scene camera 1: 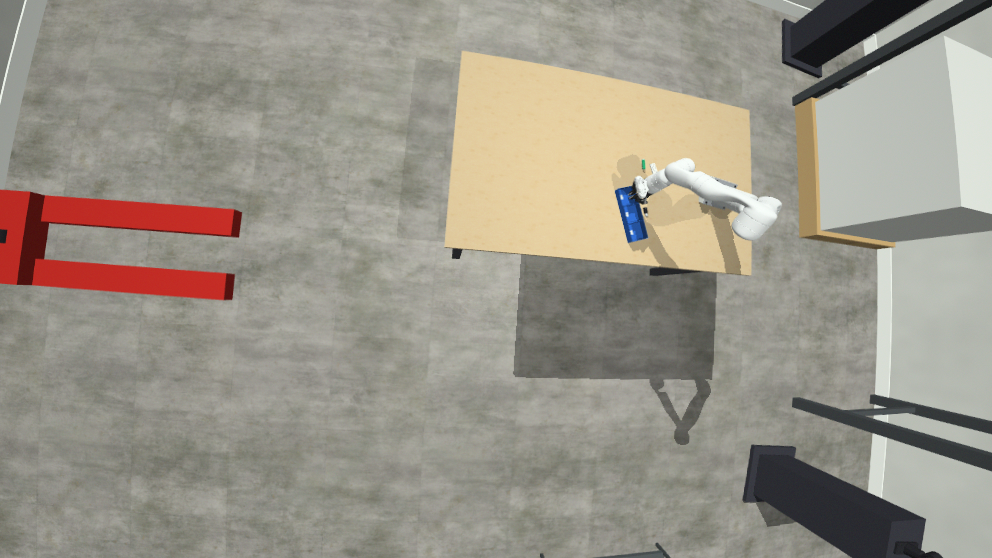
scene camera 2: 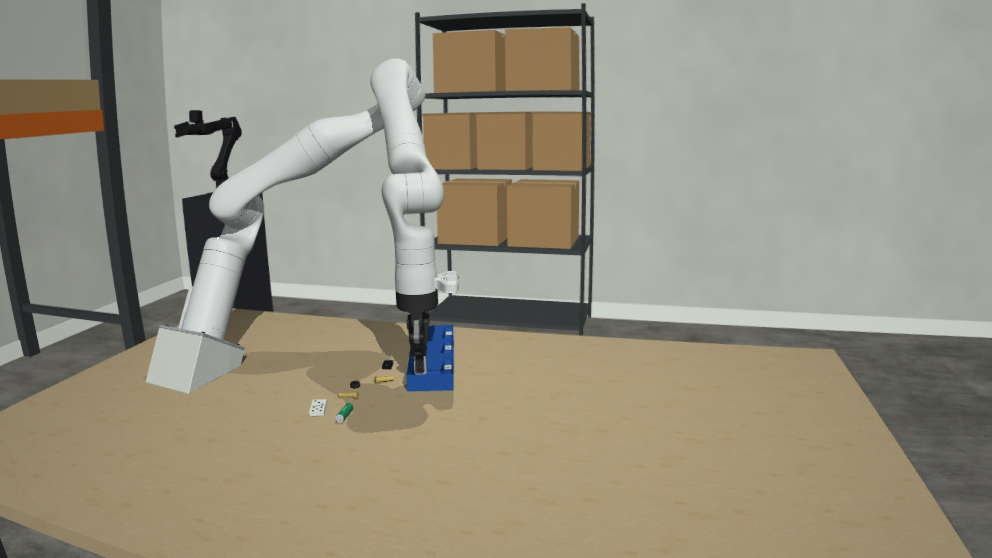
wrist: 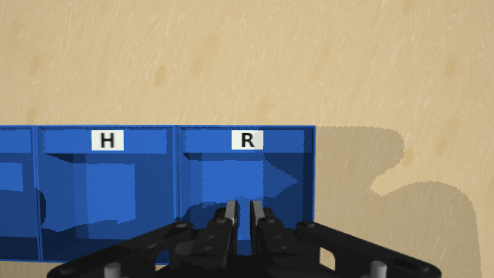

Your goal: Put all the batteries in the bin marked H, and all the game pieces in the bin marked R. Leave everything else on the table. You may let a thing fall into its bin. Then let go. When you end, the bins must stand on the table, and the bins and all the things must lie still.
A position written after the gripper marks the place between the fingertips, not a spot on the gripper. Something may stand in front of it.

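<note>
Scene camera 2 shows the gripper [scene camera 2: 421,372], and the wrist view shows the gripper [wrist: 243,214] as well.
</note>
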